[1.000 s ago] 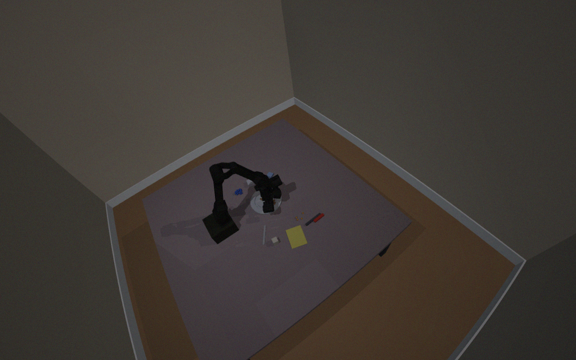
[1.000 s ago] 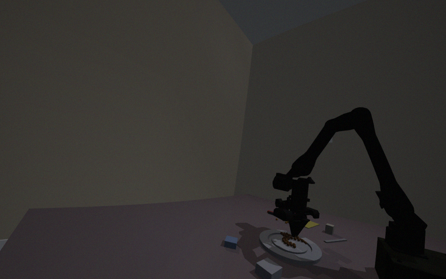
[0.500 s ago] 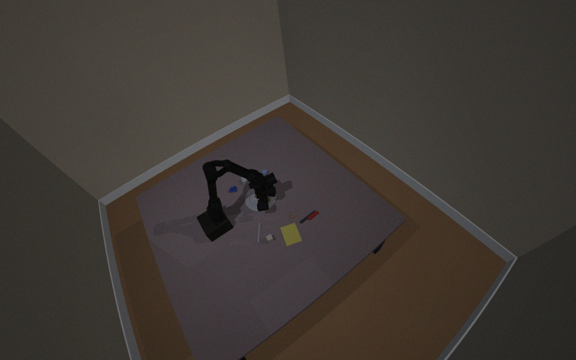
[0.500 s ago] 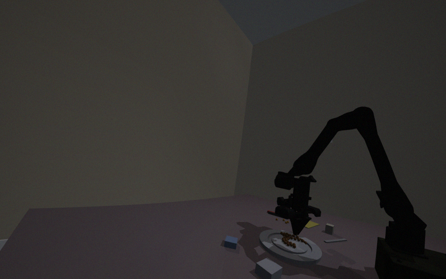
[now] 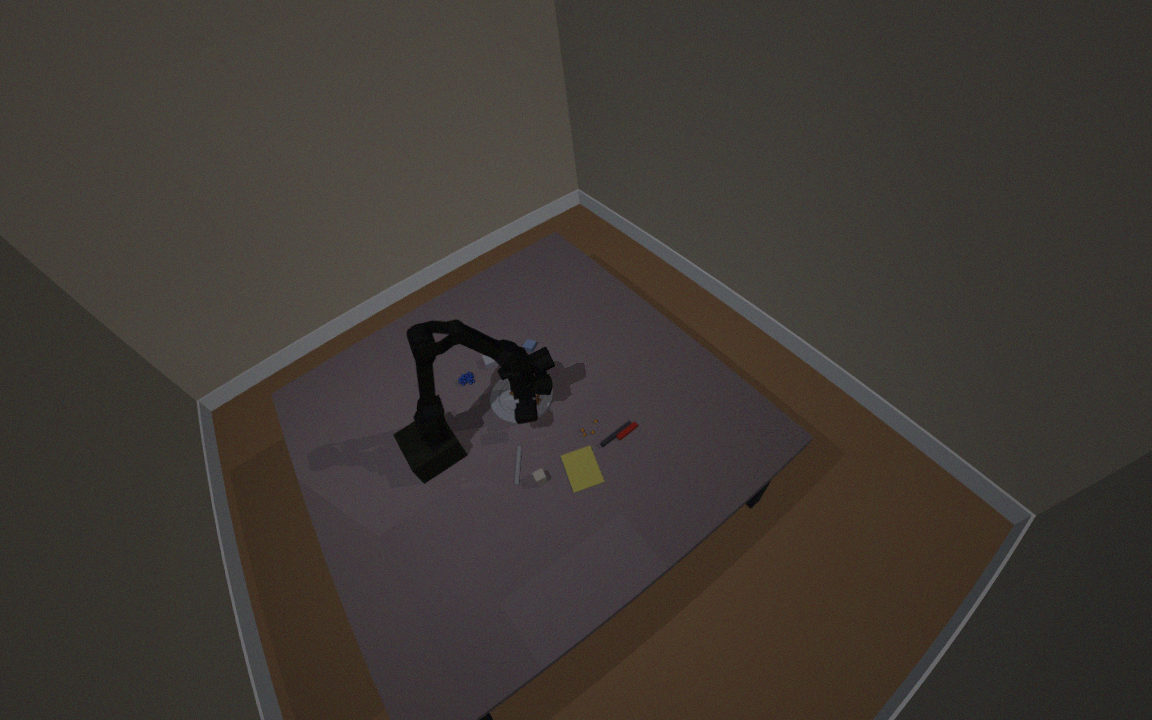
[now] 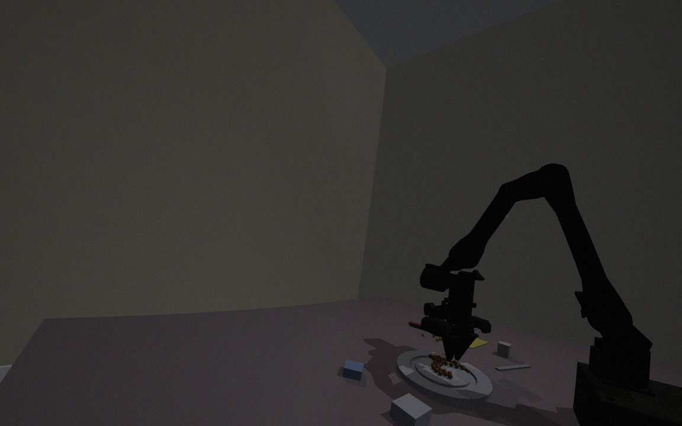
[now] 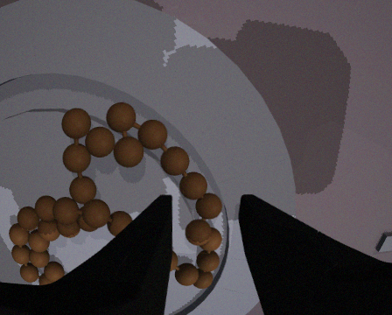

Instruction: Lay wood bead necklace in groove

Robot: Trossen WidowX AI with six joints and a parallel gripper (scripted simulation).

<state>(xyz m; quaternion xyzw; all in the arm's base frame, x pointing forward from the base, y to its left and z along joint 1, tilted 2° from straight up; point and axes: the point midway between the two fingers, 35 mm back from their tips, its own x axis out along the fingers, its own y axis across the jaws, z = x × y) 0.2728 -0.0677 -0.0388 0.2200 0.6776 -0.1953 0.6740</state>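
Right now my gripper tip is 6 cm to the right of the round bead board, 1 cm short of it and 1 cm above it. From my gripper tip the other things lie so: small white cube (20 cm to the right, 12 cm behind); grey block (25 cm to the left, 2 cm ahead); thin stick (14 cm behind, 12 cm to the right, 1 cm below).
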